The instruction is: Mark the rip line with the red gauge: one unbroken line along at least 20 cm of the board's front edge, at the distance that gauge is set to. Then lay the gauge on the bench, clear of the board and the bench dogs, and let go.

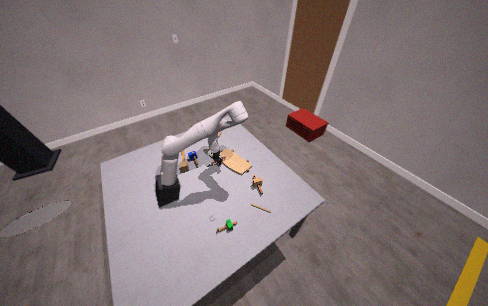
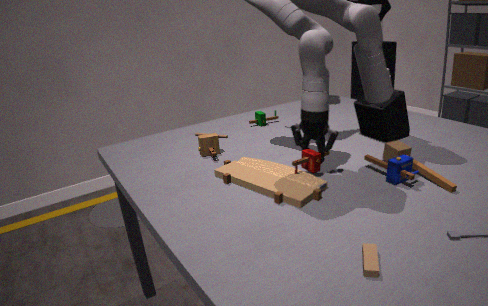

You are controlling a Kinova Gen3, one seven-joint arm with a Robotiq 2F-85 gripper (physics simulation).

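Places are measured from the arm's base along level axes (x ahead, y left, z up), in metres.
Where they show: gripper, fingertip midpoint: [image 1: 217, 163] [image 2: 312, 162]; arm's base at its link origin: [image 1: 168, 180] [image 2: 378, 96].
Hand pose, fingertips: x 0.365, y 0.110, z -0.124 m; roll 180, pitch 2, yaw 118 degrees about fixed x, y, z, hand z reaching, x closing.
Each offset is from my fingertips to the top centre of the thing. "spot": to the spot under its first point. Level surfaces: height alone.
The tan board {dx +0.129, dy -0.015, dz -0.010 m} [image 1: 237, 163] [image 2: 255, 177] lies flat on the bench {dz -0.030 m} [image 1: 145, 250] [image 2: 200, 240], with small brown bench dogs {dx +0.237, dy -0.069, dz -0.005 m} [image 2: 227, 178] {dx +0.170, dy +0.098, dz -0.005 m} [image 2: 278, 197] at its edges. My gripper [image 1: 216, 159] [image 2: 315, 153] points down at the robot-side edge of the board, near one end. It is shut on the red gauge {dx +0.014, dy +0.015, dz +0.041 m} [image 2: 311, 160], which is upright. The gauge's brown beam reaches over the board, with its pin pointing down at the board top. Whether the pin touches the wood cannot be told. I cannot make out a marked line at this size.
A blue gauge {dx -0.165, dy +0.142, dz +0.038 m} [image 1: 193, 156] [image 2: 400, 170] lies by a mallet [image 1: 184, 166] [image 2: 397, 150]. A wooden gauge {dx +0.207, dy -0.312, dz +0.037 m} [image 1: 257, 182] [image 2: 208, 145] is beyond the board's other end. A green gauge {dx -0.108, dy -0.501, dz +0.023 m} [image 1: 229, 224] [image 2: 260, 118], a thin stick {dx +0.141, dy -0.477, dz -0.019 m} [image 1: 260, 208], a wood block {dx +0.139, dy +0.381, dz -0.015 m} [image 2: 370, 260] and a dark tool {spot: dx -0.084, dy +0.439, dz -0.025 m} [image 2: 467, 235] also lie there.
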